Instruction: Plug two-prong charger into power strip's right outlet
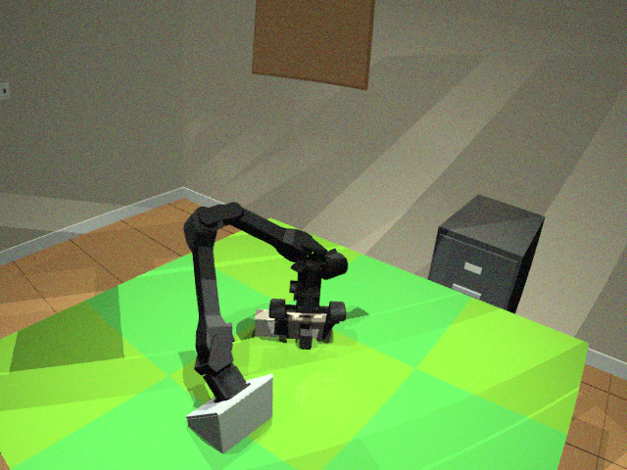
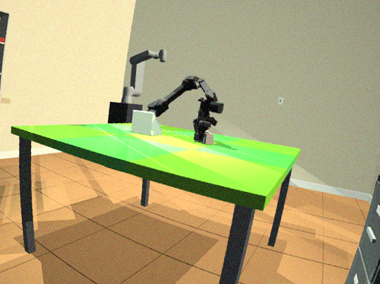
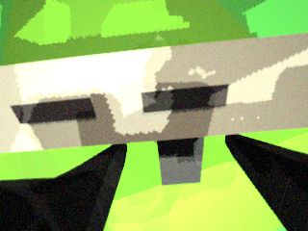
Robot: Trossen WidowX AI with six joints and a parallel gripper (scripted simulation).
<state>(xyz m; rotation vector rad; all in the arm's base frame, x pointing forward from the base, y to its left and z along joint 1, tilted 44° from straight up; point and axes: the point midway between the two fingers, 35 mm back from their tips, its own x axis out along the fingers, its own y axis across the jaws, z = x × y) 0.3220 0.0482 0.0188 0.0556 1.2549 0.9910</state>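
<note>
My gripper tip is 1 cm to the right of the two-prong charger, 1 cm below it and 1 cm short of it.
</note>
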